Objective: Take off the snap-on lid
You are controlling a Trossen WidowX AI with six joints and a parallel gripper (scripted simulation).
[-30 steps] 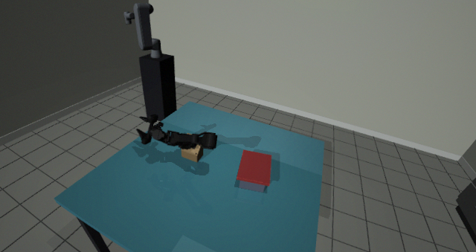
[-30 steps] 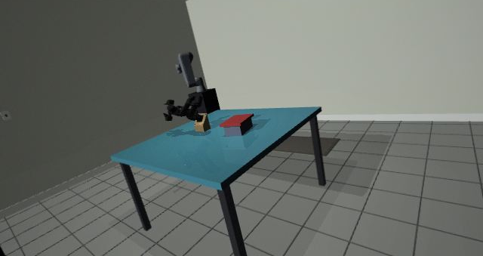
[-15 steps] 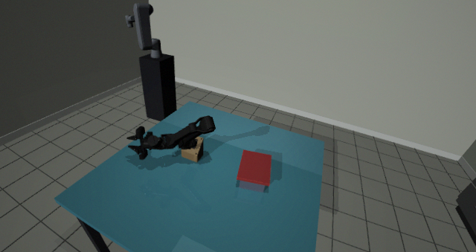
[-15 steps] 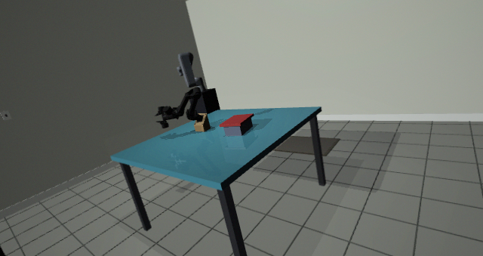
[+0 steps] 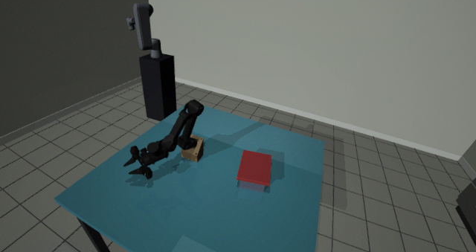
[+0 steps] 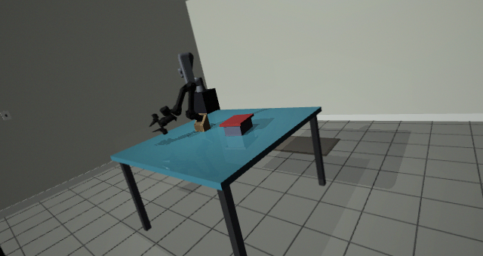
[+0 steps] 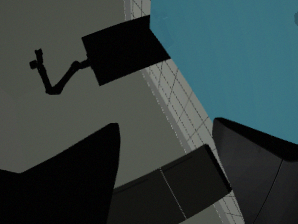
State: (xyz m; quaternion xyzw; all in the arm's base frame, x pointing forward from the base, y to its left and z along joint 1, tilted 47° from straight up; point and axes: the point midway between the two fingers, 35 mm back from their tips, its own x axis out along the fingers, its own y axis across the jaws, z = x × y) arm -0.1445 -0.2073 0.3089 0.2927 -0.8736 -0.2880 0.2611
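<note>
The lid is 600 mm ahead of my gripper tip, 370 mm to the left of it and 50 mm below it. Round my gripper tip: storage box (600 mm ahead, 370 mm to the left, 100 mm below).
</note>
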